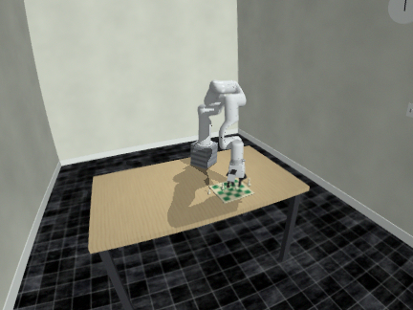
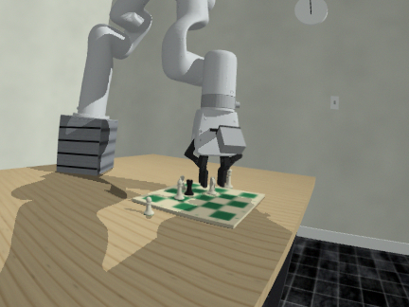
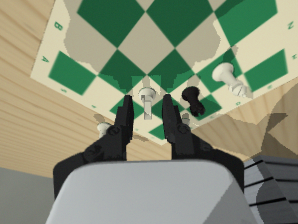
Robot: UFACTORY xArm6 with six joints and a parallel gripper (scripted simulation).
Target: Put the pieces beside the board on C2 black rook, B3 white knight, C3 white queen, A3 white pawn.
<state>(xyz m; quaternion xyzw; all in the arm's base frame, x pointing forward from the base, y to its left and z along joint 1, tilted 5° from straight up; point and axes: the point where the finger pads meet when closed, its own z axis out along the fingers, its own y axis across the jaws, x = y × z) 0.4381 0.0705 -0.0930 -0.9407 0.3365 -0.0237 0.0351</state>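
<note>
Now: the chessboard 4 cm to the right of my hand and 4 cm below it. Round my hand: white knight 3 cm behind, 8 cm to the right, 2 cm below; then black rook 3 cm behind, 4 cm to the right, 2 cm below.
</note>
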